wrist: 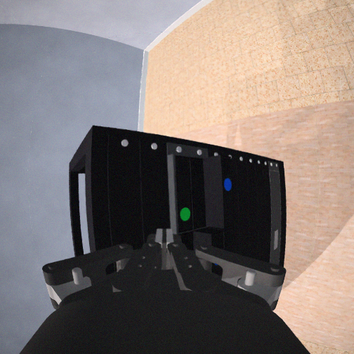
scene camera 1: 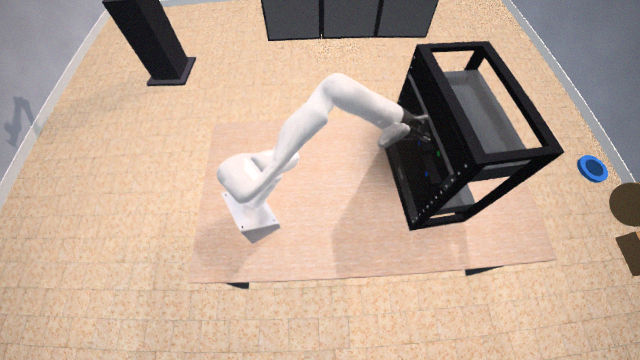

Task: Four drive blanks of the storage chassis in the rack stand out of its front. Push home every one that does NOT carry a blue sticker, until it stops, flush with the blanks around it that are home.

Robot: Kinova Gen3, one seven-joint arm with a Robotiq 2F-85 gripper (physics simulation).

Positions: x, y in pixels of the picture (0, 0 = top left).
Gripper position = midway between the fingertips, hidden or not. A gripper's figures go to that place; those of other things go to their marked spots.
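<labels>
My gripper [wrist: 163, 238] is 0.17 m from the lens; a black rack [wrist: 238, 198], 0.40 m from the lens.
</labels>
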